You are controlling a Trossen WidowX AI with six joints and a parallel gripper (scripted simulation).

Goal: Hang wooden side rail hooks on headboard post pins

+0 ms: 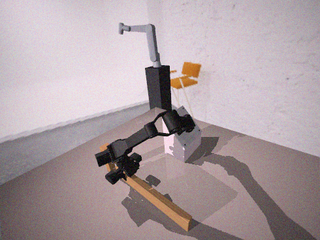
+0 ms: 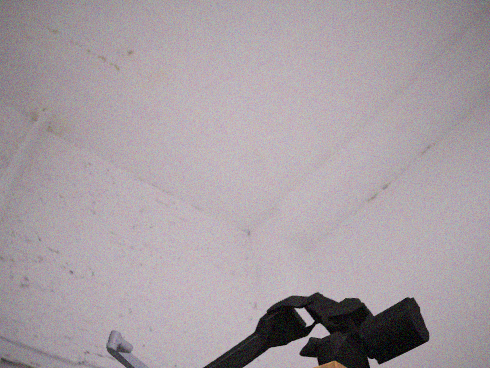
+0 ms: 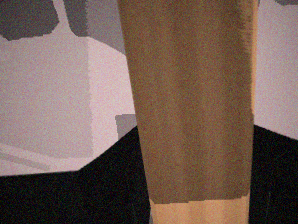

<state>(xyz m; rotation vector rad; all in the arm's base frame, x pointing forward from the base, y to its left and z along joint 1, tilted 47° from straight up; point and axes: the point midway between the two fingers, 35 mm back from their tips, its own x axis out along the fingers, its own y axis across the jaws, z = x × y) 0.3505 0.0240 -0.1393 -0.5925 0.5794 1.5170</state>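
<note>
Right now my gripper tip is 150 mm to the left of the headboard post and 40 mm below it.
</note>
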